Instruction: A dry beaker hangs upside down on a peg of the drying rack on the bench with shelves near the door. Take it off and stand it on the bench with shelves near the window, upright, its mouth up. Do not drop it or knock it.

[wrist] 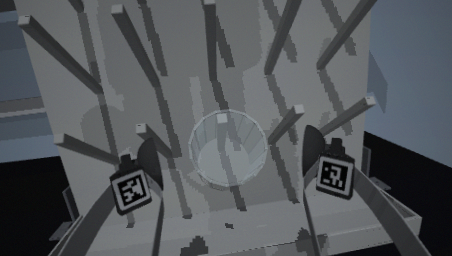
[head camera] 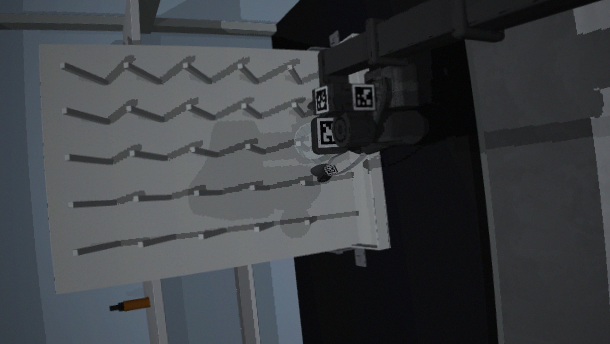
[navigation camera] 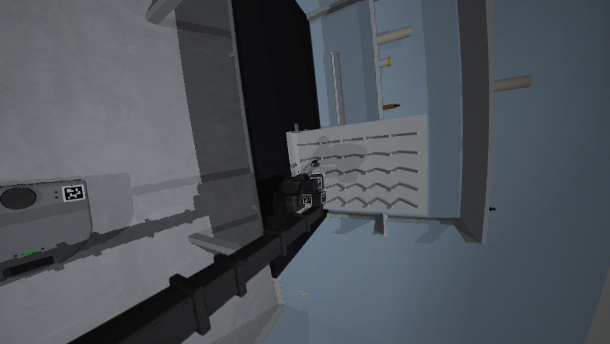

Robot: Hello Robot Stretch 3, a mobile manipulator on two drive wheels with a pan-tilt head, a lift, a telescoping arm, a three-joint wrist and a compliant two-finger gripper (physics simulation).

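Places are measured from the robot's base along level axes (x ahead, y left, z up), in metres.
Pixels of known places: gripper, between the fingertips: (wrist: 230, 150); robot's base, origin of its link: (navigation camera: 19, 197).
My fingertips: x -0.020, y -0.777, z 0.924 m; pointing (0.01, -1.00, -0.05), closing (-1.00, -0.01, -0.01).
Ahead of a thing's pixels: the offset from my fingertips to its top centre. "spot": to the spot under its first point. Level surfaces: height alone.
A clear beaker @[0.008 m ahead, 0.057 m right, 0.026 m up] (head camera: 304, 134) (wrist: 227, 172) hangs on a peg in the lowest peg row of the white drying rack (head camera: 100, 272) (navigation camera: 422, 165) (wrist: 60, 102). In the wrist view its round outline surrounds the peg's end. My gripper (head camera: 316, 139) (wrist: 230, 150) is partly open in front of the rack. In the wrist view one finger stands to the left of the beaker and the other to the right, with a gap on each side; neither touches it. In the head view the gripper body hides part of the beaker and one finger. The bench near the window is not identifiable.
The black bench top @[0.162 m down] (head camera: 425, 250) (navigation camera: 275, 75) lies below the rack. Neighbouring pegs stick out close to both fingers. A small orange object @[spot: 0.354 m ahead, 0.330 m right, 0.326 m up] (head camera: 136, 304) (navigation camera: 389, 106) is on a shelf beside the rack. My arm (navigation camera: 220, 272) reaches across the floor to the bench.
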